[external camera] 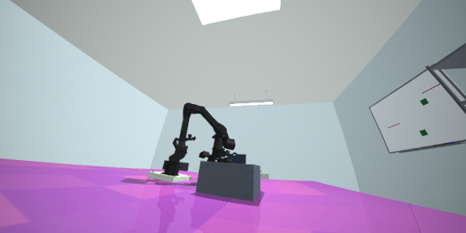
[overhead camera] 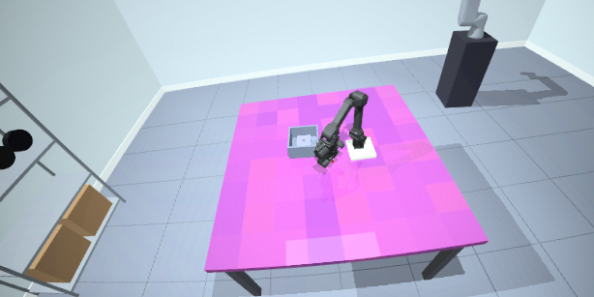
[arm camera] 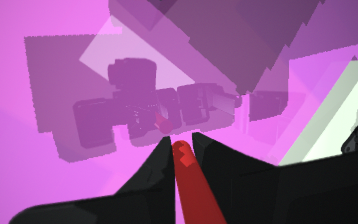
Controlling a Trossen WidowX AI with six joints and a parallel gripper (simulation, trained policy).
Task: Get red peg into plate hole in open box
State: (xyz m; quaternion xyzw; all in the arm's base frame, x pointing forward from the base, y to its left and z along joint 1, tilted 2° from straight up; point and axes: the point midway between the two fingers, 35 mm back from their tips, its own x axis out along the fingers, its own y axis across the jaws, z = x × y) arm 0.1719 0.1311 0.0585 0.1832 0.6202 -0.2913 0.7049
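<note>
My gripper tip is now 170 mm short of the plate, 150 mm to the left of it and 10 mm below it. The rest, counted from my gripper tip: grey box: 170 mm ahead, 150 mm to the right, 10 mm below; red peg: 30 mm above, 10 mm to the left, 10 mm behind.
</note>
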